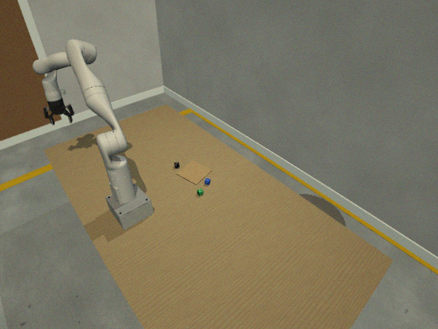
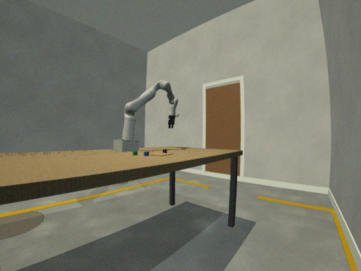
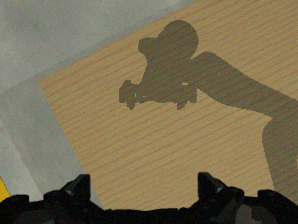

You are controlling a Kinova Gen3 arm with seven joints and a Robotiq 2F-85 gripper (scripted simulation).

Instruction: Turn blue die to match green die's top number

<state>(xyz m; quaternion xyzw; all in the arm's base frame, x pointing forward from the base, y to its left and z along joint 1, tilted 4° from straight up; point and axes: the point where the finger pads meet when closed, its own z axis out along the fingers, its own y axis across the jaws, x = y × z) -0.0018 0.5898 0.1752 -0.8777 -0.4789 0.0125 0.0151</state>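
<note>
Now: hand 390 mm short of the tan mat, 640 mm to the left of it and 220 mm above it. From my hand the other things lie so: black die 350 mm ahead, 540 mm to the right, 210 mm below; blue die 380 mm ahead, 750 mm to the right, 210 mm below; green die 300 mm ahead, 780 mm to the right, 210 mm below.
</note>
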